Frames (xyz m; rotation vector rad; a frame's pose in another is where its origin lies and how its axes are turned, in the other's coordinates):
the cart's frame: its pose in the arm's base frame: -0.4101 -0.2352 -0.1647 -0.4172 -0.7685 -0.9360
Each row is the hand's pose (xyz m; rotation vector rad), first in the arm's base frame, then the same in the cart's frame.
Working: the arm's base frame: its pose in the cart's frame: 0.1391 0.4723 0.0909 0.4172 0.7685 0.9360

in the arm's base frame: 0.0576 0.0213 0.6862 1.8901 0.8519 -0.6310
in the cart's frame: 0.6591 0.5329 0.5387 1.2911 2.3121 -0.5844
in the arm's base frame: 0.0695 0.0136 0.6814 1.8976 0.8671 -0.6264
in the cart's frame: 0.6642 0.5387 0.5258 1.2923 2.3285 -0.5857
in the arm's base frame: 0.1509 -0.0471 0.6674 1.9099 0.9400 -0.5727
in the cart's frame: 0.7172 0.5741 0.4456 1.2981 2.4055 -0.5428
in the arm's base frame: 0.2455 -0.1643 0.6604 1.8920 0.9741 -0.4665
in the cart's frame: 0.8119 0.5899 0.3293 1.3303 2.4448 -0.4245
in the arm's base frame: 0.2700 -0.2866 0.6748 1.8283 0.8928 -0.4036
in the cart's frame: 0.9001 0.5441 0.2525 1.3571 2.3572 -0.3134
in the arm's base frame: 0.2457 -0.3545 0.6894 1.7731 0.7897 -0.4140
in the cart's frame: 0.9402 0.4868 0.2297 1.3565 2.2434 -0.2850
